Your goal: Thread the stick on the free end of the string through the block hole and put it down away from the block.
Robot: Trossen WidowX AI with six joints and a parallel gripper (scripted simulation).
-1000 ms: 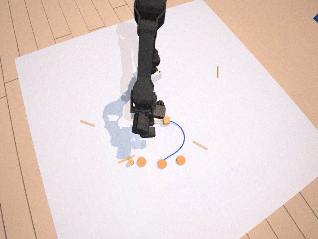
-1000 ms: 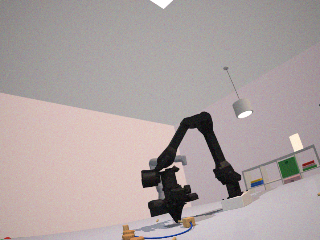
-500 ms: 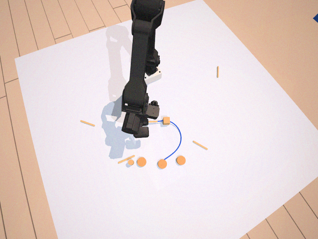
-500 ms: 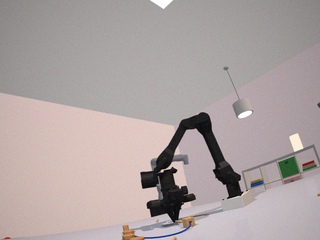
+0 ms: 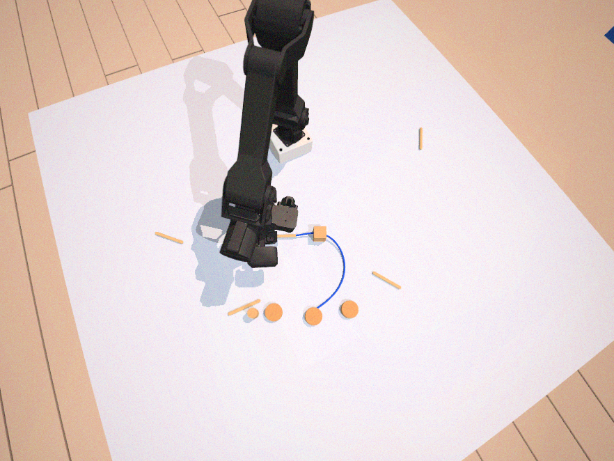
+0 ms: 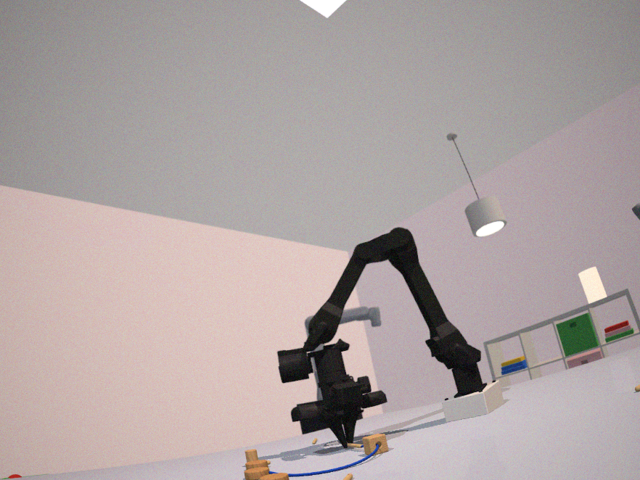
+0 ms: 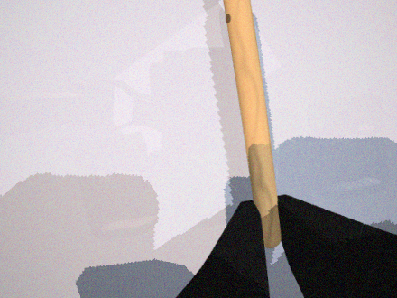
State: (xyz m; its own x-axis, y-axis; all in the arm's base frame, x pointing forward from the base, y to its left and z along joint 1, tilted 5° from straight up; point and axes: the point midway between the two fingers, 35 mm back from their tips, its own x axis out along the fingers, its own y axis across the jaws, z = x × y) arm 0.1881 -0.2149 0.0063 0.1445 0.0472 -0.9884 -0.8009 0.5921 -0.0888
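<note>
The thin stick lies 40 mm to the left of my gripper tip, 30 mm ahead of it and 10 mm above it. Also, from my gripper tip: round wooden button: 220 mm ahead, 40 mm to the right; then wooden block: 100 mm to the left, 80 mm ahead, 10 mm above.
</note>
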